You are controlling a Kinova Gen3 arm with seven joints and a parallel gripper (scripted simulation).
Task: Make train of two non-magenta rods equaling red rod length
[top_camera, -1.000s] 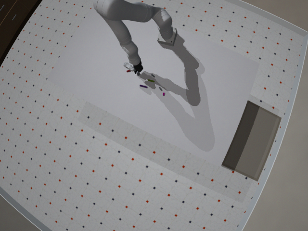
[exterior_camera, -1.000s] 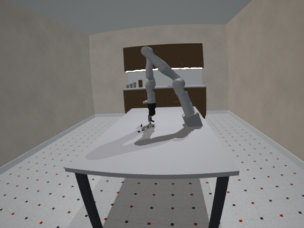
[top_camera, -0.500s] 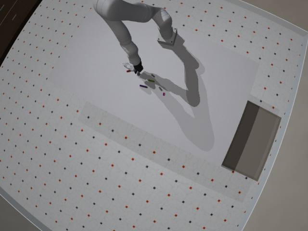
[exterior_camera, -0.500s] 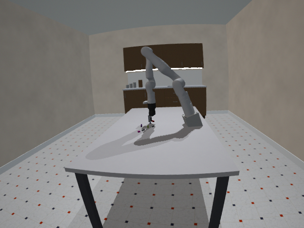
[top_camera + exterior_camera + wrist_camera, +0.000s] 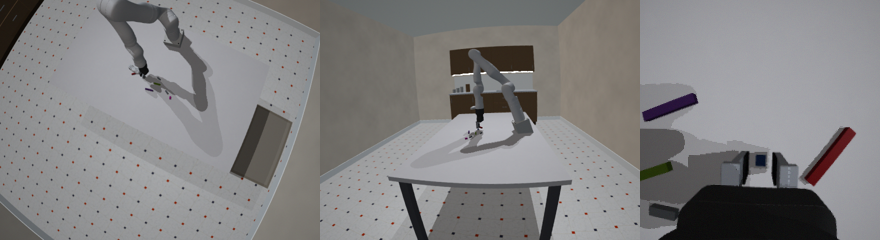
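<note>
Now: the blue rod 30 mm below my hand. From my hand the other things lie so: purple rod 60 mm ahead, 100 mm to the left, 30 mm below; then lime rod 20 mm behind, 120 mm to the left, 30 mm below; then red rod 70 mm to the right, 30 mm below.
</note>
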